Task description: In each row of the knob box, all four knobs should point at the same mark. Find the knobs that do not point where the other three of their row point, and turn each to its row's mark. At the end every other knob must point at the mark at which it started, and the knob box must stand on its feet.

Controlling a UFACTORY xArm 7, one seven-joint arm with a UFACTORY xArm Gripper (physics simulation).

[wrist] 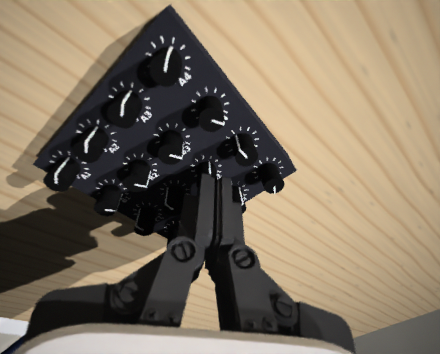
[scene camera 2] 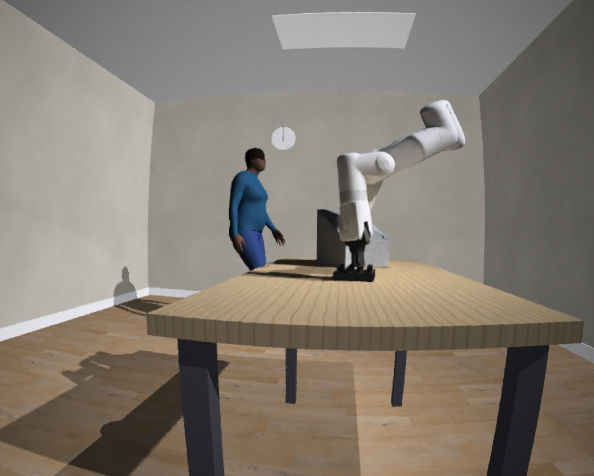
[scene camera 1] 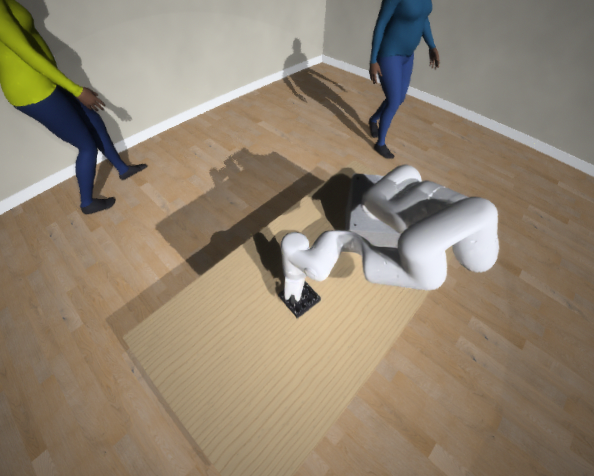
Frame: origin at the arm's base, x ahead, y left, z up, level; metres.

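Where they show: gripper, fingertip midpoint: (wrist: 211,193) (scene camera 2: 358,266) (scene camera 1: 296,299).
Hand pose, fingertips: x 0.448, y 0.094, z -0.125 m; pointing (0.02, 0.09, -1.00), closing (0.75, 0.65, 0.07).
After its pixels a point has its place.
The black knob box (scene camera 1: 307,303) {x 0.422, y 0.121, z -0.138 m} (scene camera 2: 340,276) {x 0.483, y 0.052, z -0.149 m} (wrist: 165,107) {x 0.398, y 0.105, z -0.138 m} stands flat on the table. In the wrist view the row A knobs, A1 (wrist: 61,174) {x 0.388, y 0.046, z -0.124 m}, A2 (wrist: 90,144) {x 0.387, y 0.072, z -0.123 m}, A3 (wrist: 123,109) {x 0.385, y 0.097, z -0.123 m} and A4 (wrist: 165,69) {x 0.385, y 0.121, z -0.123 m}, have lines slanting alike, up and slightly right. B3 (wrist: 170,144) {x 0.409, y 0.100, z -0.123 m} and B4 (wrist: 210,111) {x 0.408, y 0.124, z -0.123 m} have lines at their lower right. C4 (wrist: 243,150) {x 0.434, y 0.125, z -0.123 m} has a line slanting from upper left to lower right; the line of C3 (wrist: 209,169) {x 0.437, y 0.101, z -0.131 m} looks nearly upright. D4 (wrist: 272,181) {x 0.461, y 0.126, z -0.123 m} has its line low. My gripper (scene camera 2: 357,268) {x 0.448, y 0.094, z -0.125 m} (wrist: 211,193) {x 0.448, y 0.094, z -0.125 m} is shut and empty, its tips over C3's lower part, hiding some row D knobs.
The wooden table (scene camera 1: 260,380) {x 0.684, y 0.234, z -0.161 m} (scene camera 2: 365,310) {x 0.831, y 0.163, z -0.161 m} carries the box and the grey arm base (scene camera 1: 370,232) {x 0.075, y 0.055, z -0.067 m} (scene camera 2: 330,245) {x 0.076, y -0.067, z -0.082 m}. The white arm (scene camera 1: 425,250) {x 0.344, y 0.331, z 0.362 m} (scene camera 2: 415,147) {x 0.380, y 0.250, z 0.213 m} reaches over the table to the box. Two people, one in yellow (scene camera 1: 30,75) and one in blue (scene camera 1: 402,30) (scene camera 2: 248,200), stand beyond the table.
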